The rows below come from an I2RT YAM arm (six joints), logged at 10 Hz.
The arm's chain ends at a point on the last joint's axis. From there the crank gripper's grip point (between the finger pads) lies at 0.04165 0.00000 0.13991 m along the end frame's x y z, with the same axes.
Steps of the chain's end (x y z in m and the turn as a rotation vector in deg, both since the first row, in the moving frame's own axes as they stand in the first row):
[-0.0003, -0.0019, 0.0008, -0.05, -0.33, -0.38]
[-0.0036, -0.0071, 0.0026, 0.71, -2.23, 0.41]
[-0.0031, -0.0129, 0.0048, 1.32, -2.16, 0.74]
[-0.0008, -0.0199, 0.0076, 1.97, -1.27, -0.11]
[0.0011, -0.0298, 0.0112, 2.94, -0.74, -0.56]
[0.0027, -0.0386, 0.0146, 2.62, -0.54, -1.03]
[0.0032, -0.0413, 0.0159, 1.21, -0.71, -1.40]
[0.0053, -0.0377, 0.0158, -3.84, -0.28, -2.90]
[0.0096, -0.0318, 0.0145, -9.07, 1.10, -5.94]
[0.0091, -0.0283, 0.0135, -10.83, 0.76, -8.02]
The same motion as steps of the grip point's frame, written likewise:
[-0.0011, -0.0021, 0.0010, -0.05, -0.33, -0.38]
[-0.0091, -0.0086, 0.0041, 0.71, -2.23, 0.41]
[-0.0084, -0.0156, 0.0062, 1.32, -2.16, 0.74]
[-0.0039, -0.0248, 0.0084, 1.97, -1.27, -0.11]
[-0.0007, -0.0374, 0.0115, 2.94, -0.74, -0.56]
[0.0013, -0.0457, 0.0148, 2.62, -0.54, -1.03]
[0.0014, -0.0453, 0.0164, 1.21, -0.71, -1.40]
[0.0048, -0.0304, 0.0158, -3.84, -0.28, -2.90]
[0.0132, -0.0143, 0.0123, -9.07, 1.10, -5.94]
[0.0124, -0.0081, 0.0110, -10.83, 0.76, -8.02]

